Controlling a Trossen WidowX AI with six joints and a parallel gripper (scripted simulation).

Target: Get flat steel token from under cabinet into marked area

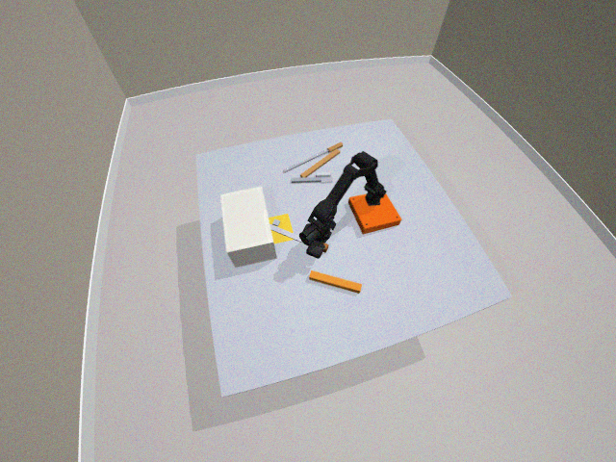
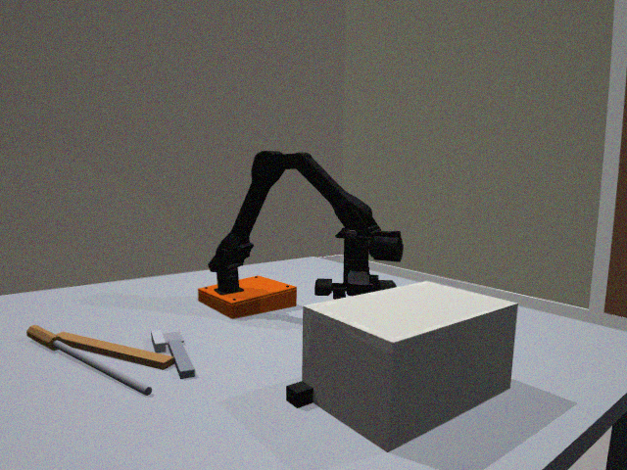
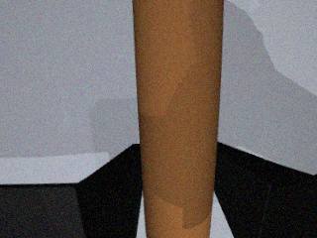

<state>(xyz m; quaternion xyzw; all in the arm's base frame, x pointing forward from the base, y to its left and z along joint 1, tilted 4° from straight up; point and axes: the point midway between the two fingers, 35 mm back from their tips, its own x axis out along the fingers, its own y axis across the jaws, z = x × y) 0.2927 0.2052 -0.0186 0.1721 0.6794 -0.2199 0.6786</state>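
The orange flat bar lies 180 mm to the left of my gripper tip, 40 mm behind it and 10 mm above it. Also, from my gripper tip: small grey token (190 mm ahead, 160 mm to the right); then wooden stick (530 mm to the right, 80 mm behind).
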